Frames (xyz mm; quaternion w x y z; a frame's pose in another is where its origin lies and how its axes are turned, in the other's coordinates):
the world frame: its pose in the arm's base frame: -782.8 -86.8 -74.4 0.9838 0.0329 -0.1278 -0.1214
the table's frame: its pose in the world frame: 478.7 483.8 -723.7 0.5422 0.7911 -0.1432 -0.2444
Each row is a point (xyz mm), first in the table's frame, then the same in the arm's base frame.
Working: the table's frame: its pose in the arm's base frame: -34.6 287.7 -610.0 0.4594 0.8099 -0.2982 -0.2099

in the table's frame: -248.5 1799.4 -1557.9
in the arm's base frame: 217.3 700.1 1733.7
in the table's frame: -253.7 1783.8 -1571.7
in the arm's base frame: 226.4 718.4 1727.3
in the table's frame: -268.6 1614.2 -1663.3
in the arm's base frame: 321.0 853.0 1625.7
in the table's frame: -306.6 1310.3 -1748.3
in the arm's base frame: 433.4 1052.9 1405.6
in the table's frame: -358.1 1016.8 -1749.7
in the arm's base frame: 481.6 1206.0 1154.6
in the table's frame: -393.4 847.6 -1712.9
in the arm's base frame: 482.2 1274.8 991.8
